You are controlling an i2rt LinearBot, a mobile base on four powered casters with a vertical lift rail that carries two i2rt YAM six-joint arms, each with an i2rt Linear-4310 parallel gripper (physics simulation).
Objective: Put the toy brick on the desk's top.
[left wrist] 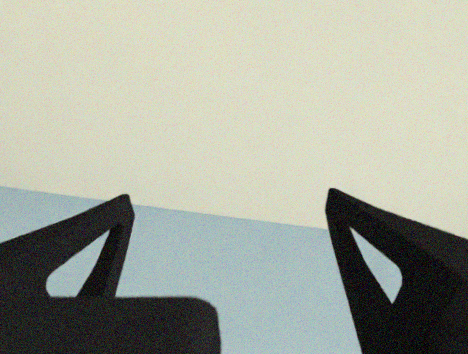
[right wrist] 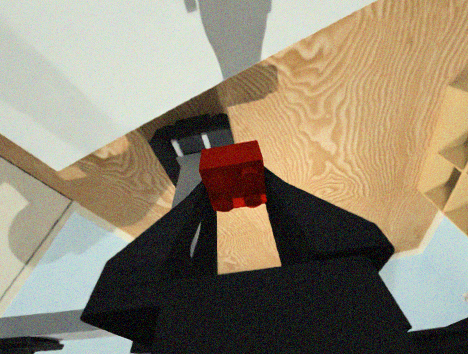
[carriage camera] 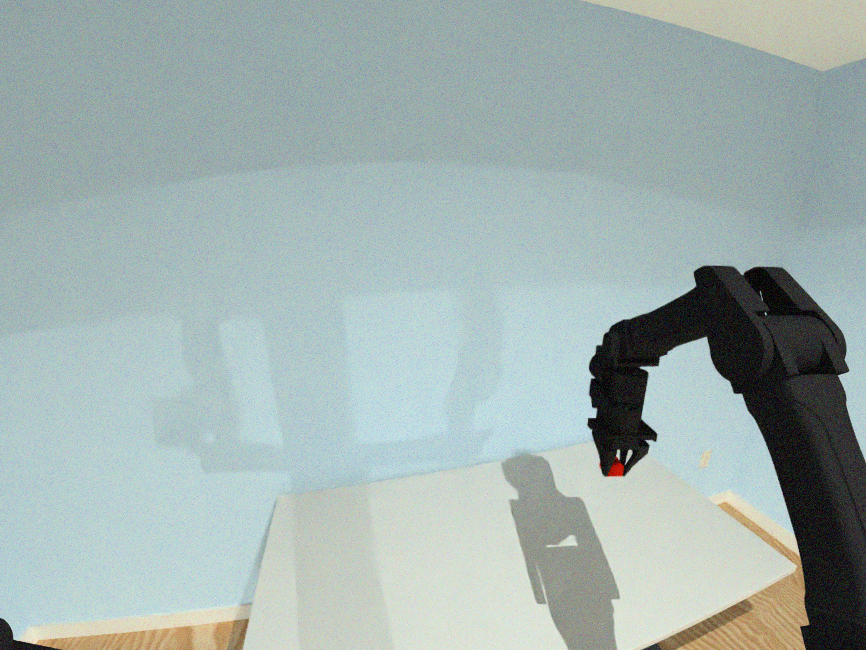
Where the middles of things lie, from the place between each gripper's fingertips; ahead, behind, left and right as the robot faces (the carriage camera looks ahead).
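Scene:
With the red toy brick [right wrist: 233,175] in the scene, my left hand is 65 cm to the left of it, 38 cm short of it and 44 cm above it.
My right hand is 10 mm short of the brick and 10 mm below it.

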